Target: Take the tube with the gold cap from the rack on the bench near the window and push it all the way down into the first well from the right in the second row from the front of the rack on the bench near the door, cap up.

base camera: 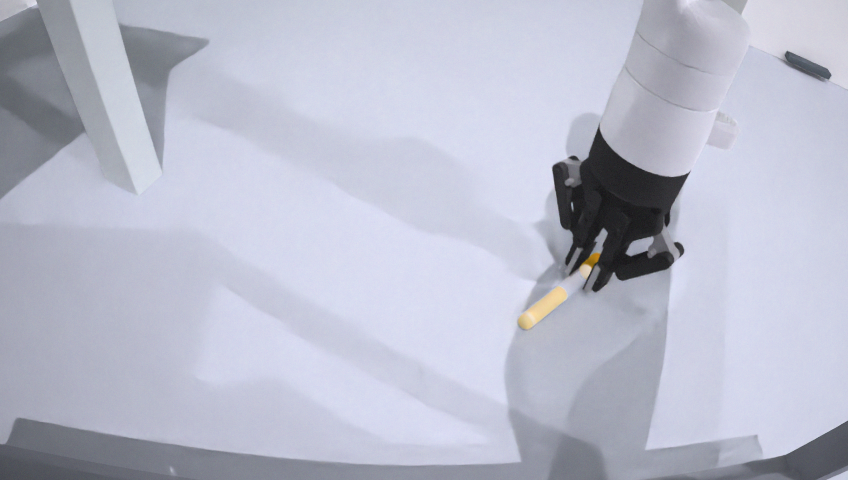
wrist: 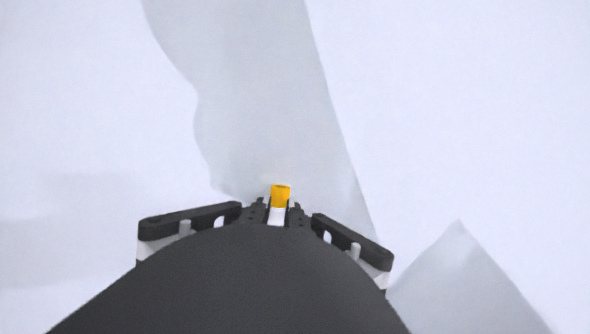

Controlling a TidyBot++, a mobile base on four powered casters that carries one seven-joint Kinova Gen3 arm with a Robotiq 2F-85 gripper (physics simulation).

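Frame: origin at the arm's base, x ahead, y left, z up, level; centimetres.
Where they show: gripper, fingertip midpoint: [base camera: 582, 279] [wrist: 278, 204].
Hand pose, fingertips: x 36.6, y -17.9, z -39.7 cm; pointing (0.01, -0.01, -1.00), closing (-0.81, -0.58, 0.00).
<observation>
Each offset is from my fingertips to the top centre of the thing. "spot": to the spot under its first point.
The tube with the gold cap {dx -2.1, dy +2.7, dz +1.9 cm} [base camera: 546, 307] [wrist: 280, 195] lies on its side on the pale floor. It has a clear part below the cap and a pale yellow lower part, and in the base camera view its rounded end points to the lower left. My gripper [base camera: 583, 275] [wrist: 278, 204] is down at the floor and shut on the tube just below the cap, with one finger on each side. The cap sticks out past the fingers in the wrist view. The rack near the window and the rack near the door do not show in either view.
A square white post [base camera: 113, 101] stands at the upper left of the base camera view. A small dark bar {spot: dx +63.9, dy -79.2, dz +2.5 cm} [base camera: 806, 64] lies at the upper right, near the floor's edge. A grey rim {spot: dx -17.0, dy +28.0, dz +0.0 cm} [base camera: 238, 455] runs along the bottom of the base camera view. Shadows cross the floor.
</observation>
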